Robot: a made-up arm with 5 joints. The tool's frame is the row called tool. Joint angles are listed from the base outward. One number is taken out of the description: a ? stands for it. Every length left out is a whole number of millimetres.
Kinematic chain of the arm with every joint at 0, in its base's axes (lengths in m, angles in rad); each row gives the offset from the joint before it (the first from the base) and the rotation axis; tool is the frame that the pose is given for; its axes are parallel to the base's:
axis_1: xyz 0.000 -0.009 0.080 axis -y
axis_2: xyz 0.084 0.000 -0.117 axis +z
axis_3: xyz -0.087 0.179 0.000 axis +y
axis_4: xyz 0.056 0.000 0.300 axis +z
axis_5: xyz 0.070 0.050 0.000 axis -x
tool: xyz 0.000 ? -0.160
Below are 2 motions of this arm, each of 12 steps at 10 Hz.
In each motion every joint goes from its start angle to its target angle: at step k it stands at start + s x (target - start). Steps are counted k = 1, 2, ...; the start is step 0. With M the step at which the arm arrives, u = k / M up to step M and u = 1 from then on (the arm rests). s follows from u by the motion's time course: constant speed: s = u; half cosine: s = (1 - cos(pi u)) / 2; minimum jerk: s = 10 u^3 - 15 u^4 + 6 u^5.
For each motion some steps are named. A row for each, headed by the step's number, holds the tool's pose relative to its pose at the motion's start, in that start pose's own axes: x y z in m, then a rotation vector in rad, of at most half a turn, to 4 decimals.
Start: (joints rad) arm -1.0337 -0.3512 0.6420 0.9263 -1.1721
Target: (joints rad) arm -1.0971 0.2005 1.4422 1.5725 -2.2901
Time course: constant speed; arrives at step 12
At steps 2, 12:
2: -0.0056 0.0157 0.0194 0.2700 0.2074 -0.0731
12: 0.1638 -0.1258 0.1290 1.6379 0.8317 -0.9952

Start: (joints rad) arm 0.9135 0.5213 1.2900 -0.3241 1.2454
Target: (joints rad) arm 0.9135 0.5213 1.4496 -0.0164 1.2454
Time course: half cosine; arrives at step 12
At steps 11, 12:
11: 0.0455 0.0310 0.0243 -0.0271 -0.2364 0.2435
12: 0.0462 0.0317 0.0247 -0.0271 -0.2404 0.2478

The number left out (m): 0.072
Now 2 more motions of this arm.
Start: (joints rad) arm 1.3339 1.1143 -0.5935 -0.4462 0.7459
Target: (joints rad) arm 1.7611 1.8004 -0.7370 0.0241 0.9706
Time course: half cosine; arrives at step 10
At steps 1, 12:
1: -0.0025 -0.0025 -0.0002 -0.0006 -0.0257 0.0180
12: -0.0519 -0.1157 -0.0228 -0.0748 -1.0716 0.6989

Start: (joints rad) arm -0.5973 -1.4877 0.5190 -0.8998 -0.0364
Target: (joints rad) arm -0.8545 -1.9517 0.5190 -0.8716 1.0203
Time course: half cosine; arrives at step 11
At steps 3, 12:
3: 0.0228 -0.0253 -0.0139 -0.1830 0.0069 -0.0865
12: 0.0635 -0.1587 0.0024 -1.0002 0.2284 -0.4696

